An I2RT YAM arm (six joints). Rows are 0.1 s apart.
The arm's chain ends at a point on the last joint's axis. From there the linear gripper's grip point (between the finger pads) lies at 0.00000 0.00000 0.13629 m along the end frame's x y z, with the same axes.
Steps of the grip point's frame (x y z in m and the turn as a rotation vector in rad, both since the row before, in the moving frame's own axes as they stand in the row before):
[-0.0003, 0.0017, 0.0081, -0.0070, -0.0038, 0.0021]
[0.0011, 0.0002, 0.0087, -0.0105, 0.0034, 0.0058]
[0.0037, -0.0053, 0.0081, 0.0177, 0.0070, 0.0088]
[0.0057, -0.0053, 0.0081, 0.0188, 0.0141, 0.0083]
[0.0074, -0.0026, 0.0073, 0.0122, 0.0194, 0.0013]
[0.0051, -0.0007, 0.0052, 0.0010, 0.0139, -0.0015]
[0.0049, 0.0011, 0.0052, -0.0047, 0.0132, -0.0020]
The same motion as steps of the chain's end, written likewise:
[0.0002, 0.0007, 0.0081, -0.0070, -0.0038, 0.0021]
[0.0006, -0.0012, 0.0087, -0.0105, 0.0034, 0.0058]
[0.0027, -0.0029, 0.0081, 0.0177, 0.0070, 0.0088]
[0.0038, -0.0027, 0.0081, 0.0188, 0.0141, 0.0083]
[0.0048, -0.0009, 0.0073, 0.0122, 0.0194, 0.0013]
[0.0032, -0.0006, 0.0052, 0.0010, 0.0139, -0.0015]
[0.0031, 0.0005, 0.0052, -0.0047, 0.0132, -0.0020]

